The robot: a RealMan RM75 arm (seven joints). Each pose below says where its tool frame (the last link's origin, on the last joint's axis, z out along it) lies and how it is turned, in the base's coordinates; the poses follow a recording.
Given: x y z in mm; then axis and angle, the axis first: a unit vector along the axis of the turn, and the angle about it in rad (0 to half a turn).
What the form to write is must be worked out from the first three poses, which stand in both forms.
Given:
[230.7, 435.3, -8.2, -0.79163, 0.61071, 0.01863, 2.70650]
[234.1, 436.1, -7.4, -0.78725, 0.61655, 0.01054, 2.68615]
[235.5, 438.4, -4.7, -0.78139, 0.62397, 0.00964, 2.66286]
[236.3, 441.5, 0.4, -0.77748, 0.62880, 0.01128, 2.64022]
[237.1, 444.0, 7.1, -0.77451, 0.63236, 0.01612, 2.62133]
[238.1, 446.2, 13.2, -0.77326, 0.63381, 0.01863, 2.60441]
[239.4, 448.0, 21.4, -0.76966, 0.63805, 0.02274, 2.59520]
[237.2, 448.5, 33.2, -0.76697, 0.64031, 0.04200, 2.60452]
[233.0, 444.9, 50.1, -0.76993, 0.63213, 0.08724, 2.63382]
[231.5, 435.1, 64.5, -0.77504, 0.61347, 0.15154, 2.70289]
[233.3, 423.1, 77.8, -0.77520, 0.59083, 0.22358, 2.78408]
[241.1, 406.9, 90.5, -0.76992, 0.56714, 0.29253, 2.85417]
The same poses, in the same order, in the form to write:
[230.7, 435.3, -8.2, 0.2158, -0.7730, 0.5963, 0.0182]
[234.1, 436.1, -7.4, 0.2258, -0.7669, 0.6006, 0.0103]
[235.5, 438.4, -4.7, 0.2371, -0.7591, 0.6062, 0.0094]
[236.3, 441.5, 0.4, 0.2481, -0.7532, 0.6091, 0.0109]
[237.1, 444.0, 7.1, 0.2572, -0.7485, 0.6111, 0.0156]
[238.1, 446.2, 13.2, 0.2654, -0.7455, 0.6111, 0.0180]
[239.4, 448.0, 21.4, 0.2698, -0.7411, 0.6144, 0.0219]
[237.2, 448.5, 33.2, 0.2653, -0.7395, 0.6174, 0.0405]
[233.0, 444.9, 50.1, 0.2512, -0.7453, 0.6119, 0.0844]
[231.5, 435.1, 64.5, 0.2176, -0.7565, 0.5988, 0.1479]
[233.3, 423.1, 77.8, 0.1778, -0.7628, 0.5814, 0.2200]
[241.1, 406.9, 90.5, 0.1432, -0.7620, 0.5613, 0.2895]

